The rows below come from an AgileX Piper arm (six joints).
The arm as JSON. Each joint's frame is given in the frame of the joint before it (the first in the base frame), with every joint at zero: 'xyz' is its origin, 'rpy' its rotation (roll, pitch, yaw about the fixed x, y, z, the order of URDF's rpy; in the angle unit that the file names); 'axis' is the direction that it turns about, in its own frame. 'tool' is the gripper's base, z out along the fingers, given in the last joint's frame.
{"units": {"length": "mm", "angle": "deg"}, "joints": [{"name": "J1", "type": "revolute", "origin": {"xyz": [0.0, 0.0, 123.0], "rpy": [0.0, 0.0, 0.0]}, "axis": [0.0, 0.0, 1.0]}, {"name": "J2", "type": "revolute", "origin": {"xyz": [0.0, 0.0, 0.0], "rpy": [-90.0, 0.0, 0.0]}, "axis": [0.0, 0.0, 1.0]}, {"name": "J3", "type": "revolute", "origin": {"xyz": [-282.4, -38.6, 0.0], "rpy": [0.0, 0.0, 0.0]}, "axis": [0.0, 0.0, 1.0]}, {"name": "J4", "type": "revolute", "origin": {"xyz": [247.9, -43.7, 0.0], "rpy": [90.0, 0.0, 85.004]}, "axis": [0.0, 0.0, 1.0]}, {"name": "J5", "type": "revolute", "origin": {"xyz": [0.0, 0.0, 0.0], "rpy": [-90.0, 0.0, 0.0]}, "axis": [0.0, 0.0, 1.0]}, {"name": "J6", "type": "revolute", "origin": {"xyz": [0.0, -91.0, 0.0], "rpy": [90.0, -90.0, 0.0]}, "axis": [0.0, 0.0, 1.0]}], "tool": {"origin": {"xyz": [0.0, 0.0, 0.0], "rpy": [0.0, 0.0, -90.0]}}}
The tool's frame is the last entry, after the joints.
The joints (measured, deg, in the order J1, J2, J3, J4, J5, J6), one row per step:
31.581, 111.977, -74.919, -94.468, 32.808, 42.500
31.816, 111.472, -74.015, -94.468, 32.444, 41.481
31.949, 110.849, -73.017, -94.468, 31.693, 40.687
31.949, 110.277, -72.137, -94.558, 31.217, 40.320
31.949, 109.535, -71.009, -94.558, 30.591, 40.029
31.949, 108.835, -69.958, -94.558, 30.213, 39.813
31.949, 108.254, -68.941, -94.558, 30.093, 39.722
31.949, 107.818, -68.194, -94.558, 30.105, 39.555
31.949, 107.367, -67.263, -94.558, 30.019, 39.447
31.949, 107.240, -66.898, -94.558, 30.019, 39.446
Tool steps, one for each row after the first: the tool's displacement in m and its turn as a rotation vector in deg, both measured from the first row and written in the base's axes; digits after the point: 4 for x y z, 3 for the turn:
-0.0036, 0.0004, -0.0010, -0.984, 0.538, 0.964
-0.0073, 0.0005, -0.0018, -1.588, 1.163, 2.065
-0.0102, -0.0006, -0.0022, -1.946, 1.570, 2.672
-0.0140, -0.0019, -0.0028, -2.142, 2.127, 3.327
-0.0175, -0.0035, -0.0031, -2.355, 2.568, 3.741
-0.0208, -0.0054, -0.0041, -2.604, 2.990, 3.884
-0.0232, -0.0069, -0.0047, -2.915, 3.265, 3.949
-0.0262, -0.0086, -0.0062, -3.215, 3.715, 4.071
-0.0272, -0.0093, -0.0071, -3.334, 3.921, 4.073

